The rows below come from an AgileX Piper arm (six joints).
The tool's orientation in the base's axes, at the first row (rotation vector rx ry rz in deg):
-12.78 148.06 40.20
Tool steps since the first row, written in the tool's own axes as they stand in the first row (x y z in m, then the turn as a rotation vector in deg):
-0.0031 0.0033 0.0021 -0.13 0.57 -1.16
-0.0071 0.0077 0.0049 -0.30 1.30 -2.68
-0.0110 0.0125 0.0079 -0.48 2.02 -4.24
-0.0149 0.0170 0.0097 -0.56 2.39 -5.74
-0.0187 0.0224 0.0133 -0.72 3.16 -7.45
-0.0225 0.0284 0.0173 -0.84 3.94 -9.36
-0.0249 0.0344 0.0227 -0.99 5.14 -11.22
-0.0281 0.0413 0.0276 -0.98 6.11 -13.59
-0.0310 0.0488 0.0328 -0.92 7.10 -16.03
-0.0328 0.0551 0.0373 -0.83 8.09 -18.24
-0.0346 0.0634 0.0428 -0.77 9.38 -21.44
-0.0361 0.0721 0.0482 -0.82 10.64 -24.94
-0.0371 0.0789 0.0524 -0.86 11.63 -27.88
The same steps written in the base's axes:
0.0027 0.0040 0.0013 -0.48 -0.10 1.20
0.0061 0.0094 0.0029 -1.10 -0.25 2.77
0.0094 0.0152 0.0045 -1.73 -0.43 4.37
0.0124 0.0201 0.0069 -2.33 -0.88 5.73
0.0157 0.0267 0.0083 -3.04 -1.09 7.45
0.0190 0.0341 0.0096 -3.87 -1.39 9.32
0.0215 0.0421 0.0092 -4.77 -1.31 11.35
0.0244 0.0506 0.0100 -5.94 -1.70 13.59
0.0270 0.0598 0.0106 -7.19 -2.10 15.88
0.0286 0.0676 0.0108 -8.37 -2.39 17.97
0.0301 0.0776 0.0110 -9.99 -2.93 20.97
0.0311 0.0879 0.0114 -11.61 -3.65 24.24
0.0318 0.0959 0.0116 -12.96 -4.30 26.96

